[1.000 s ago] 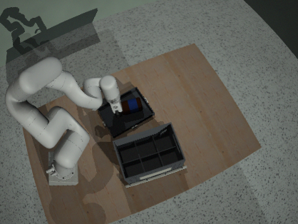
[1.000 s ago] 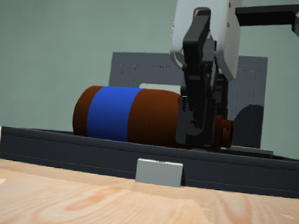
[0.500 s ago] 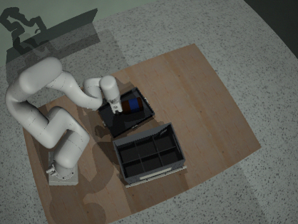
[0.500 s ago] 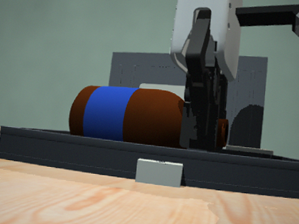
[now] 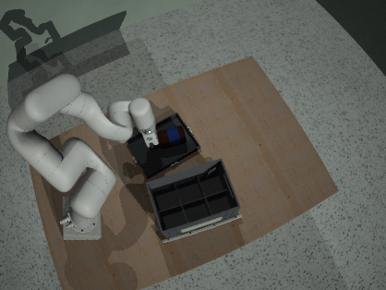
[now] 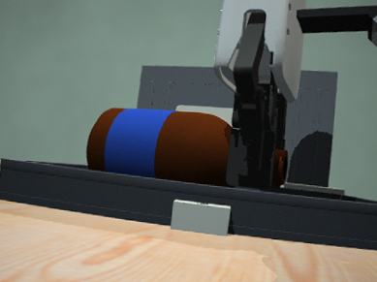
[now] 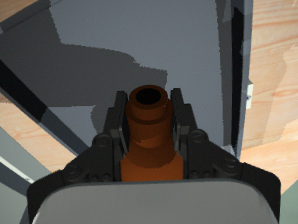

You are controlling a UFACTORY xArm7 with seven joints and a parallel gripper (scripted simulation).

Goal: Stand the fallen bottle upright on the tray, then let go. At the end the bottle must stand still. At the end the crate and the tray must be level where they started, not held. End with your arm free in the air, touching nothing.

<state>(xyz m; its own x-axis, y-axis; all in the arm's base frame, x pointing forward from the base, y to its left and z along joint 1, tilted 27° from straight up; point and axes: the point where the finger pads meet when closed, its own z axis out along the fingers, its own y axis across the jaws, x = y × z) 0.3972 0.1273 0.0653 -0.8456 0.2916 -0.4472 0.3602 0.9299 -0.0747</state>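
Now: hand 30 mm short of the tray, 30 mm above it and 20 mm to the left of it. Also, from my hand: dark crate 300 mm to the right, 40 mm above, 30 mm behind; bottle 50 mm ahead, 20 mm to the right.
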